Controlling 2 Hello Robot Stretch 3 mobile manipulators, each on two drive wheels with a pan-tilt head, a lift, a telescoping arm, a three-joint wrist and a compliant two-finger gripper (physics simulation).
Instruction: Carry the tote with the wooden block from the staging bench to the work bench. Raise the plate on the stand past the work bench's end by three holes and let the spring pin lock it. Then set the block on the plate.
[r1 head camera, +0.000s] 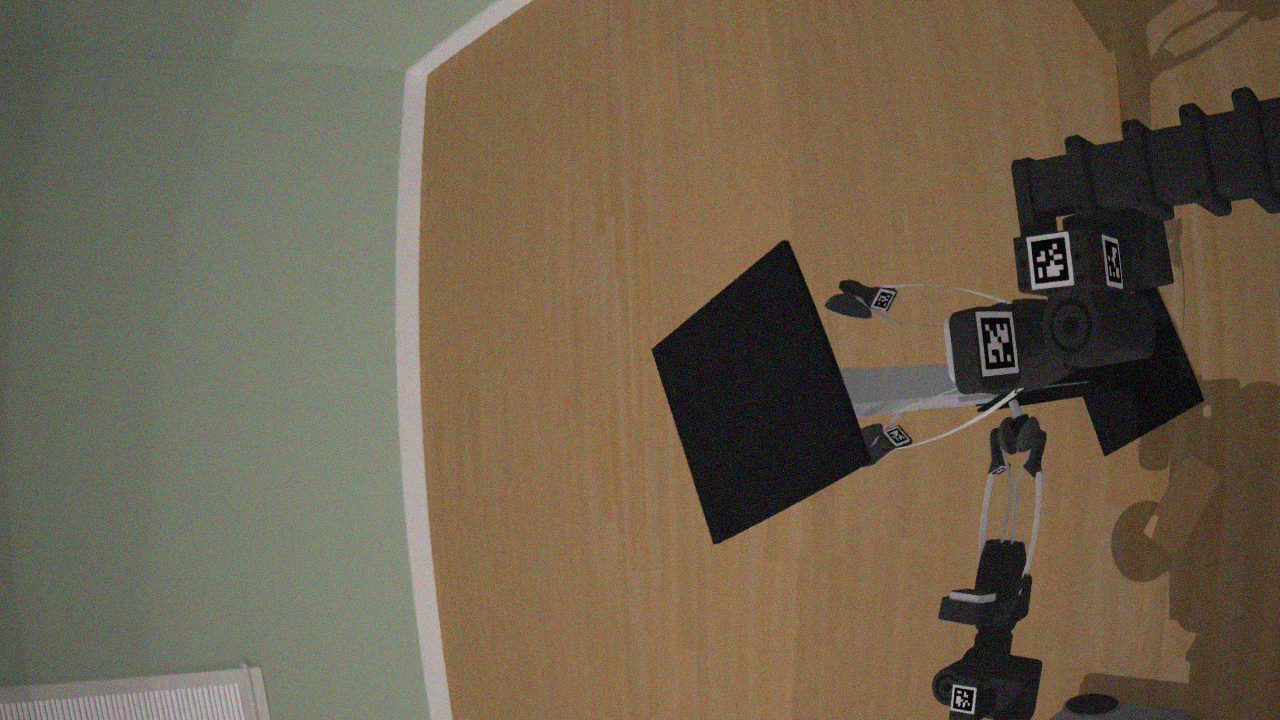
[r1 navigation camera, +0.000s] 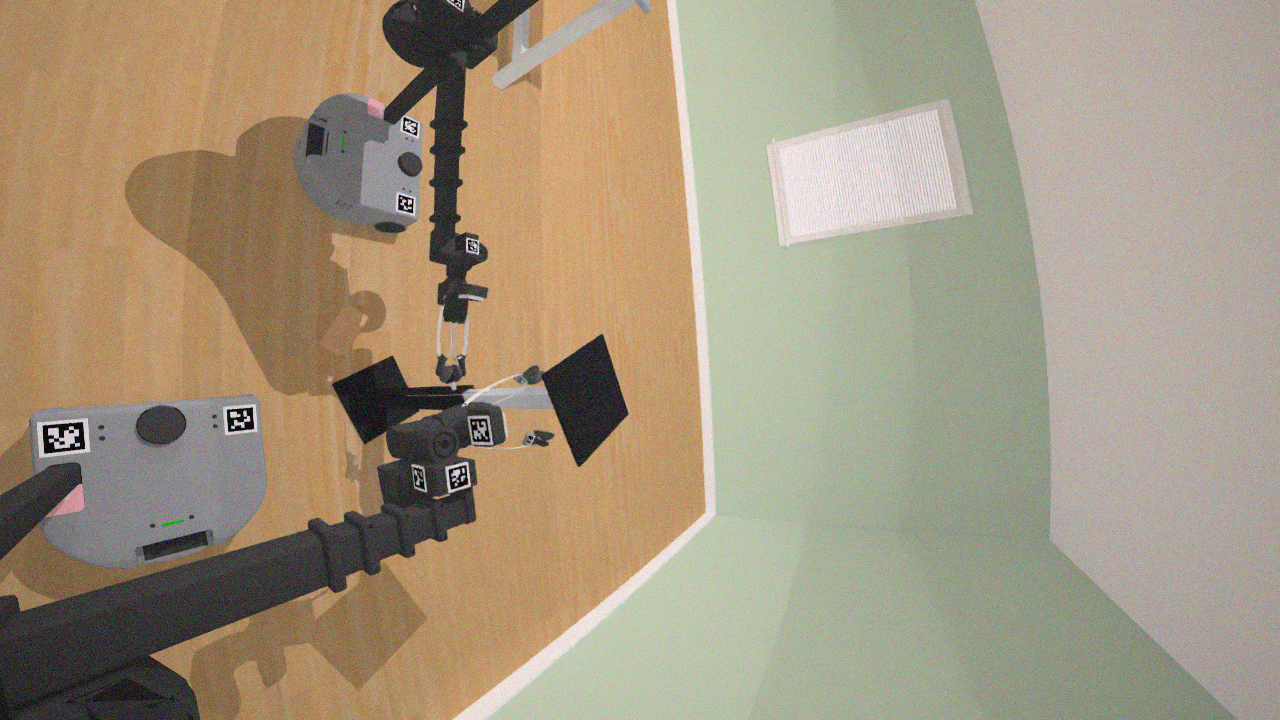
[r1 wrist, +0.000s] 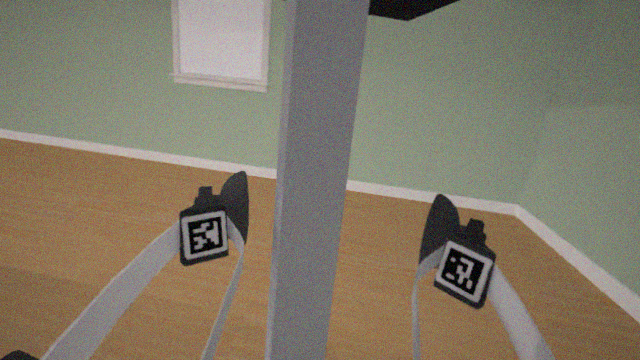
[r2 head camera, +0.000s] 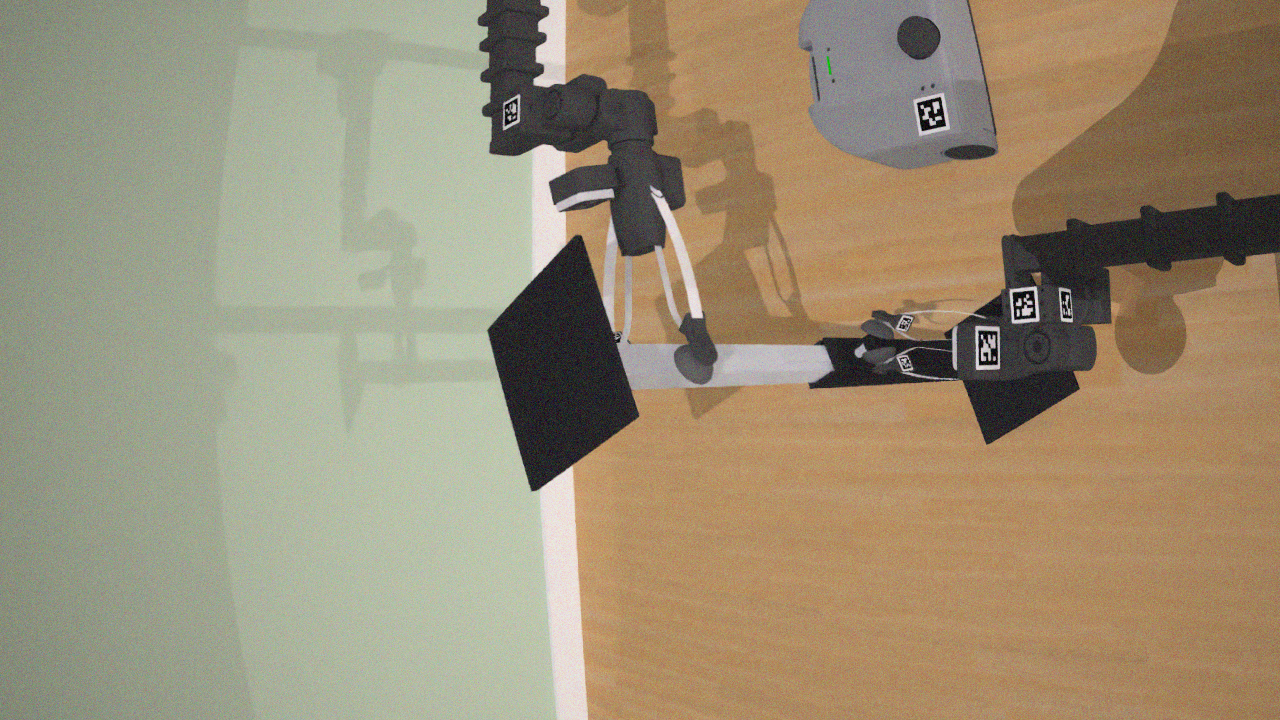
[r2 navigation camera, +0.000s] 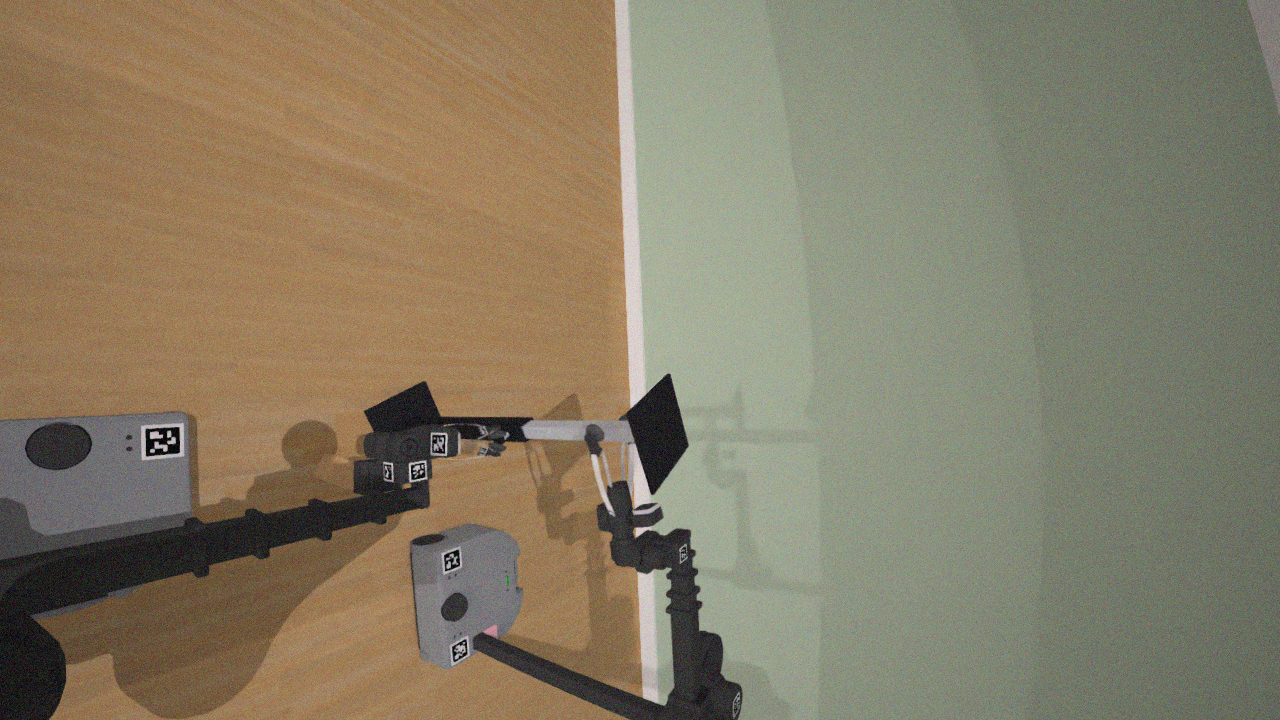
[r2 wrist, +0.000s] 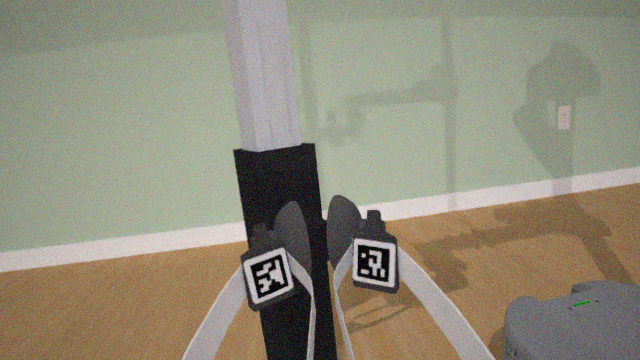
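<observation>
The stand's black plate (r1 head camera: 760, 394) (r1 navigation camera: 586, 400) (r2 head camera: 563, 367) (r2 navigation camera: 657, 434) tops a grey post (r1 head camera: 895, 389) (r1 wrist: 320, 150) (r2 head camera: 778, 362) (r2 wrist: 265, 75), which rises from a black sleeve (r2 wrist: 277, 175). The r1 gripper (r1 head camera: 863, 374) (r1 wrist: 335, 220) (r2 head camera: 655, 349) is open below the plate, one finger on each side of the post, with gaps in the r1 wrist view. The r2 gripper (r1 head camera: 1018, 436) (r2 head camera: 875, 344) (r2 wrist: 320, 235) is nearly closed at the sleeve, apparently on the spring pin (r1 head camera: 1014, 408) (r2 head camera: 861, 350), largely hidden by its fingertips. The tote and wooden block do not show.
The stand's dark foot (r1 navigation camera: 371, 411) (r2 head camera: 1024, 402) rests on the wood floor. The r2 base (r1 navigation camera: 362, 165) and r1 base (r1 navigation camera: 152, 483) (r2 navigation camera: 465, 591) stand near it. Green walls are beyond the stand. Pale grey legs (r1 navigation camera: 572, 40) show at the top of the r1 navigation view.
</observation>
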